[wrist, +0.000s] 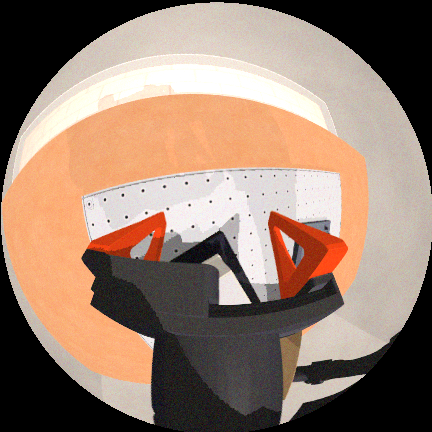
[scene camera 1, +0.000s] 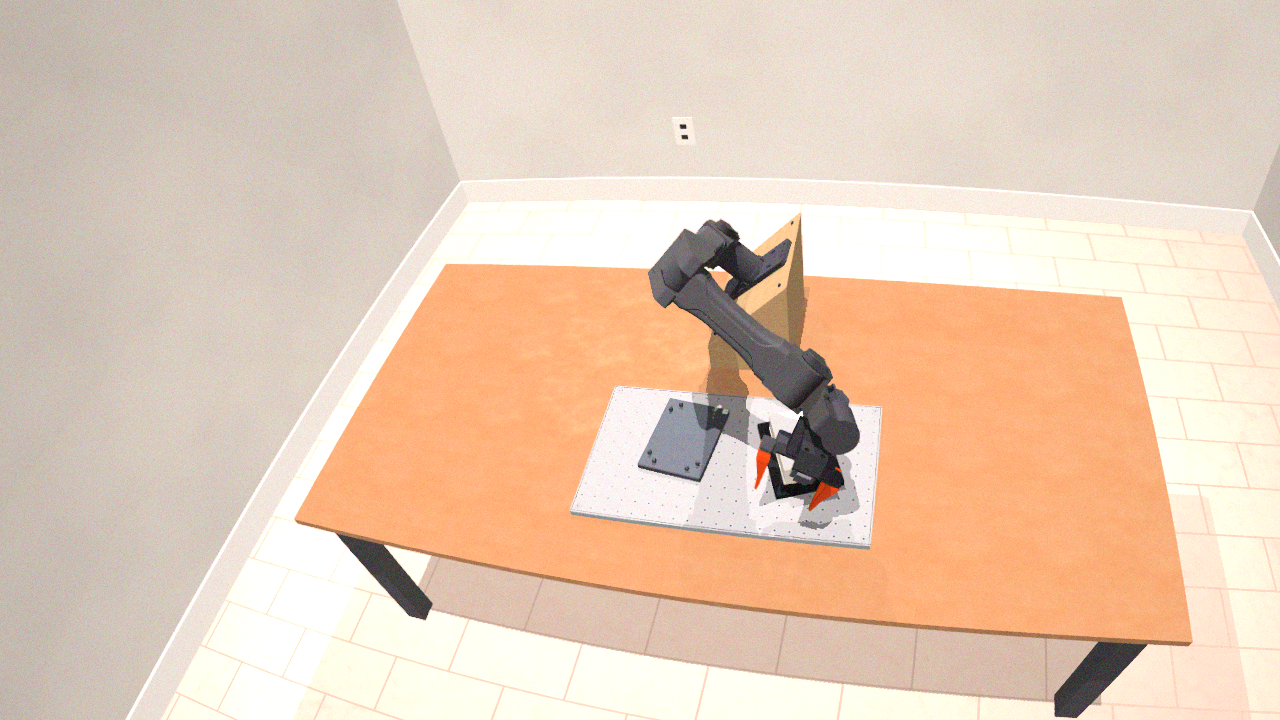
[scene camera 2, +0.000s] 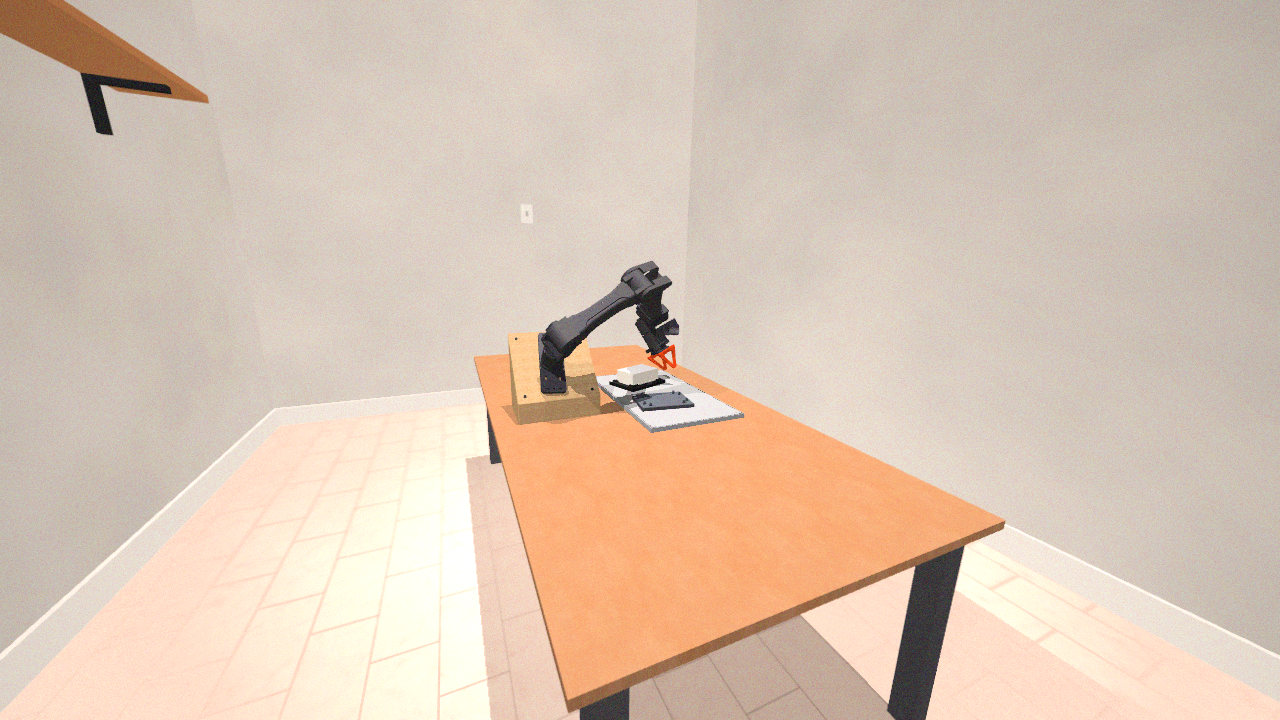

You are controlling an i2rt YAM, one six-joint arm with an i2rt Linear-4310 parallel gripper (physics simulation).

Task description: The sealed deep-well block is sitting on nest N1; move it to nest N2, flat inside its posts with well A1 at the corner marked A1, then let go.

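Frame: origin at the arm's base, x left, y back, z up, level; metres.
Seen in the pictures: gripper, fingertip midpoint: (wrist: pixel 216 216) (scene camera 1: pixel 782 498) (scene camera 2: pixel 670 368); arm's base, link origin: (wrist: pixel 284 374) (scene camera 1: pixel 756 274) (scene camera 2: pixel 551 362).
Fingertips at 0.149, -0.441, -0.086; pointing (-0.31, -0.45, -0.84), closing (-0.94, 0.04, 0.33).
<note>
Pixels of each thing's middle, then the offset from my fingertips to it, as dx, dy, dz. Level surfaces: height alone.
- white sealed deep-well block, body centre: (wrist: pixel 216 311) (scene camera 1: pixel 799 444) (scene camera 2: pixel 637 374) +0.001, +0.124, -0.013
- black-framed nest N1, body centre: (wrist: pixel 211 300) (scene camera 1: pixel 799 452) (scene camera 2: pixel 637 381) +0.001, +0.123, -0.037
- Nest N2, body centre: (scene camera 1: pixel 684 436) (wrist: pixel 311 260) (scene camera 2: pixel 662 399) -0.213, +0.115, -0.035
- pale perforated board, body centre: (wrist: pixel 274 260) (scene camera 1: pixel 731 461) (scene camera 2: pixel 658 394) -0.118, +0.092, -0.052
- wooden table, surface height: dz -0.059
The white sealed deep-well block (scene camera 1: pixel 785 469) (scene camera 2: pixel 637 374) (wrist: pixel 232 291) sits on the black-framed nest N1 (scene camera 1: pixel 791 491) (scene camera 2: pixel 617 385) (wrist: pixel 221 240), partly hidden by the gripper in scene camera 1 and the wrist view. Nest N2 (scene camera 1: pixel 682 438) (scene camera 2: pixel 666 401) (wrist: pixel 324 224) is a dark grey plate with small posts near its corners and bears no block. My gripper (scene camera 1: pixel 784 497) (scene camera 2: pixel 665 363) (wrist: pixel 216 216) is open, its orange fingers wide apart with nothing between them. It hangs tilted above the block, its fingertips higher than the block and out towards the board's front edge. The A1 marks cannot be read.
Both nests stand on a pale perforated board (scene camera 1: pixel 608 483) (scene camera 2: pixel 698 417) (wrist: pixel 200 195) on the wooden table (scene camera 1: pixel 447 402) (scene camera 2: pixel 716 519) (wrist: pixel 200 130). The arm's wedge-shaped wooden mount (scene camera 1: pixel 791 313) (scene camera 2: pixel 554 410) stands behind the board. A wall shelf (scene camera 2: pixel 107 53) shows at upper left in scene camera 2.
</note>
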